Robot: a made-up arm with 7 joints.
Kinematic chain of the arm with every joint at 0, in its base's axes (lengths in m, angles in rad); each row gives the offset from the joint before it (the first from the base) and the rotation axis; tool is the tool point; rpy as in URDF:
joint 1: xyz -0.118 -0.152 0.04 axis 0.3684 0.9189 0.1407
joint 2: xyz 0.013 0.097 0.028 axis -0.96 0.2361 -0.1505
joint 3: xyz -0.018 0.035 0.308 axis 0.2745 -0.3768 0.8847
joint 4: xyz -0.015 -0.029 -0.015 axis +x
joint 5: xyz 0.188 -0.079 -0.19 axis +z
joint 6: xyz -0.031 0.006 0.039 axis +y
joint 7: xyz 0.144 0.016 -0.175 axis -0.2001 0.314 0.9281
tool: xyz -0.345 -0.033 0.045 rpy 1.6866 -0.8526 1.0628
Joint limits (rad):
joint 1: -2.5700..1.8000
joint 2: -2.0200..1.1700
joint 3: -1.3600..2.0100
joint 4: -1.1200..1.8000
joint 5: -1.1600..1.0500
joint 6: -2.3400..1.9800
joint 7: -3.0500..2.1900
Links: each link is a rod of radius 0.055 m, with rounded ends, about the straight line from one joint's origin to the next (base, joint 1, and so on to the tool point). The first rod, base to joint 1, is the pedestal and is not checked.
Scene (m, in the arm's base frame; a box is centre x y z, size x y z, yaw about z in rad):
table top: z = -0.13
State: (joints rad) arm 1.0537 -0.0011 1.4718 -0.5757 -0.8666 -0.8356 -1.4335
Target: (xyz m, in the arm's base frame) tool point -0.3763 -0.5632 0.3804
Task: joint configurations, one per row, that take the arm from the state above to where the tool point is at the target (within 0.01 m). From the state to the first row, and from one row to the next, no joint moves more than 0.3 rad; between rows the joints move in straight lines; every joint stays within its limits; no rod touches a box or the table.
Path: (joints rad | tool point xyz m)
1: 0.9595 -0.2607 1.5794 -0.5042 -0.7212 -0.9825 -1.5645 | 0.4323 0.2233 0.5651
2: 0.8653 -0.5203 1.6871 -0.4327 -0.5758 -1.1294 -1.6955 | 0.3104 -0.0372 0.7310
3: 0.7712 -0.7798 1.7947 -0.3613 -0.4304 -1.2763 -1.8265 | 0.0871 -0.2968 0.7631
4: 0.6770 -1.0394 1.9024 -0.2898 -0.2851 -1.4232 -1.9575 | -0.1715 -0.4878 0.6360
5: 0.5828 -1.2990 2.0100 -0.2183 -0.1397 -1.5701 -2.0885 | -0.3763 -0.5632 0.3804

